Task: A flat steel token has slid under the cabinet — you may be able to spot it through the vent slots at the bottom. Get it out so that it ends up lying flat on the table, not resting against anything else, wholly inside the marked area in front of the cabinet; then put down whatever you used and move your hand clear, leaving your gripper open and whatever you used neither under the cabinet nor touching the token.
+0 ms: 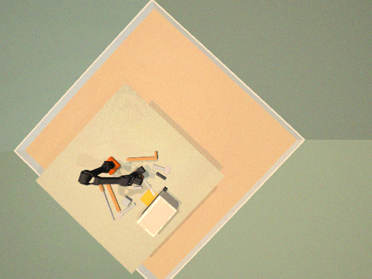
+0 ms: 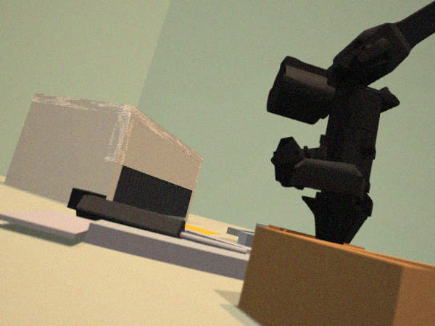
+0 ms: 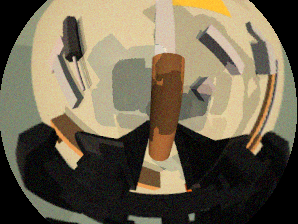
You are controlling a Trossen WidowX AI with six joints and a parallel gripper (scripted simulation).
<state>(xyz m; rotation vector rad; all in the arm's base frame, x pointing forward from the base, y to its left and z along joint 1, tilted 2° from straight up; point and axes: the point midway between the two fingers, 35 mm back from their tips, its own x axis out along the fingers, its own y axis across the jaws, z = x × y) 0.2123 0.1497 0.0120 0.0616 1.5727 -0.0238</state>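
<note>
Right now my gripper tip is 120 mm short of the dark screwdriver and 140 mm to the right of it. Also, from my gripper tip: token 410 mm ahead, 70 mm to the right; then orange stick 30 mm ahead, 340 mm to the right.
</note>
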